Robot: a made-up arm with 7 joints.
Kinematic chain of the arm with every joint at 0, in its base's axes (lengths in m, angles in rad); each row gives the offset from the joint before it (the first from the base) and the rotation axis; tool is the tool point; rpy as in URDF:
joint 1: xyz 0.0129 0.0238 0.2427 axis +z
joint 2: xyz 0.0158 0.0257 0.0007 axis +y
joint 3: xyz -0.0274 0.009 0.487 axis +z
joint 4: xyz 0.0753 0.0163 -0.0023 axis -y
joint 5: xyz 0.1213 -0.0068 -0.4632 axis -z
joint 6: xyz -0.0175 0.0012 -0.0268 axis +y
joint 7: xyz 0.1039 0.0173 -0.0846 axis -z
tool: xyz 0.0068 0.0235 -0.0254 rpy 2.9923 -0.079 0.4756
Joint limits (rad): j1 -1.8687..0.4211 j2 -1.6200..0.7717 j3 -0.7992..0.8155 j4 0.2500..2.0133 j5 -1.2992..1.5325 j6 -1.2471..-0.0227 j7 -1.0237..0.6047
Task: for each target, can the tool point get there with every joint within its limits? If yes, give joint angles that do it. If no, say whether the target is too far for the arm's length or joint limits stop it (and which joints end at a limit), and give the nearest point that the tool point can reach.
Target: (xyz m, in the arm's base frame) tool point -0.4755 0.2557 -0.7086
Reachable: no: joint limits stop it (at a limit: joint 1, joint 2, joint 4, joint 6, joint 7) | nearest point -0.3055 -0.0974 0.0049 | short by 0.814 m
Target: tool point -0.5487 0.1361 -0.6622
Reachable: no: joint limits stop it (at a limit: joint 1, joint 2, joint 6, joint 7) | nearest point -0.3135 -0.1146 0.0008 | short by 0.747 m
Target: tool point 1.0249 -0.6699 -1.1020
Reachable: no: too far | nearest point 0.5729 -0.3600 -0.0154 | short by 1.217 m
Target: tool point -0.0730 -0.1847 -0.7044
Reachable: no: joint limits stop it (at a limit: joint 1, joint 2, joint 6, joint 7) | nearest point -0.0728 -0.2696 -0.0783 | short by 0.632 m
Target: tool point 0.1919 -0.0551 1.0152
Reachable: yes | joints -1.5183 -0.7713 0.1870 1.1096 0.2081 -0.7847 -0.0785
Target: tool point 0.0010 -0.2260 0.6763
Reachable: yes | joints -0.3005 -1.2044 -0.5905 0.4141 0.2266 -0.5643 0.0402
